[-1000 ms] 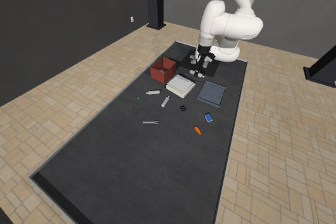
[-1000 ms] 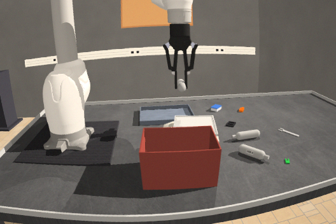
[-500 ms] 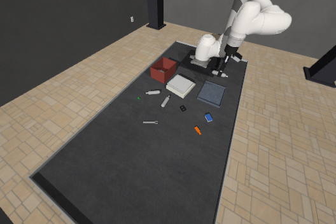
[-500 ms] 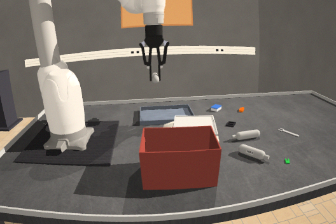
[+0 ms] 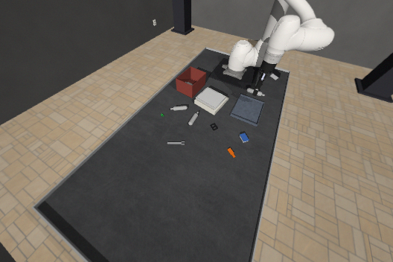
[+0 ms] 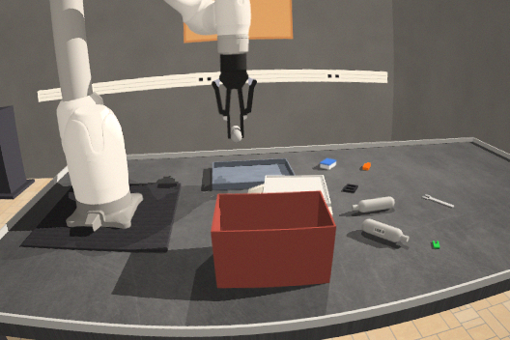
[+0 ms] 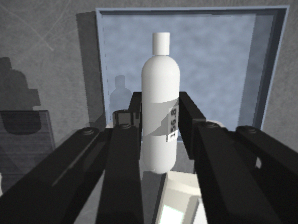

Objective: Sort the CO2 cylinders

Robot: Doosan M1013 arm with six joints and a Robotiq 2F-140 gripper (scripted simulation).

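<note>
Right now my hand is 15 cm above the blue-grey tray and 4 cm short of it. The rest, counted from my hand: scale: 26 cm to the right, 12 cm below, 12 cm ahead; blue block: 30 cm ahead, 15 cm below, 5 cm to the left; black part: 31 cm ahead, 15 cm to the right, 15 cm below.
</note>
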